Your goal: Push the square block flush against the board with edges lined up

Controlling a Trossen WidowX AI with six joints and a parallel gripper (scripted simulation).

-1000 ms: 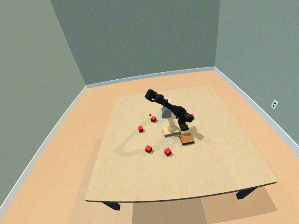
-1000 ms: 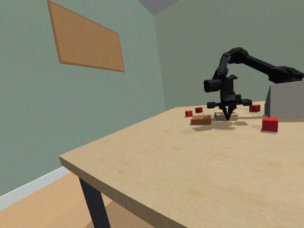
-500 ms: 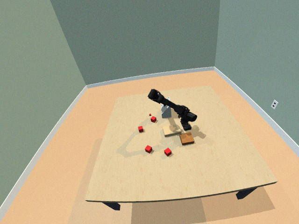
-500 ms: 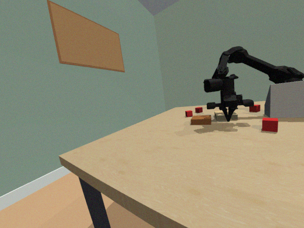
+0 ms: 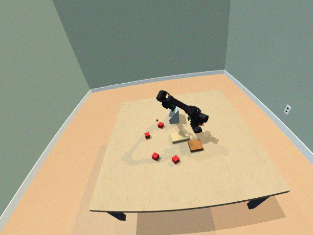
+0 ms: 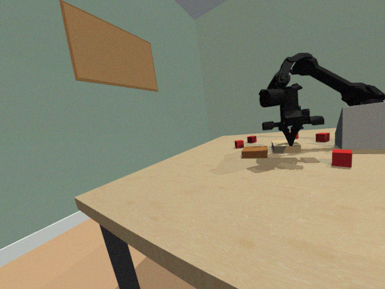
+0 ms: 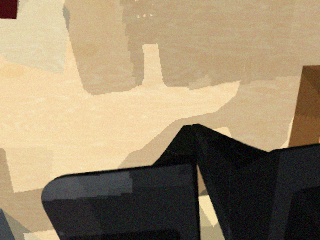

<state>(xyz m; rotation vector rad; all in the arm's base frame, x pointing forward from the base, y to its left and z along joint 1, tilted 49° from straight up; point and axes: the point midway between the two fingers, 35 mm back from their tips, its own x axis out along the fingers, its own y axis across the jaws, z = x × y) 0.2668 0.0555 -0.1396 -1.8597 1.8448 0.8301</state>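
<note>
My gripper tip is now 13 cm to the left of the pale tan board, 3 cm above it and 2 cm short of it. Round my gripper tip: brown square block: 13 cm ahead, 3 cm below, 2 cm to the right.
</note>
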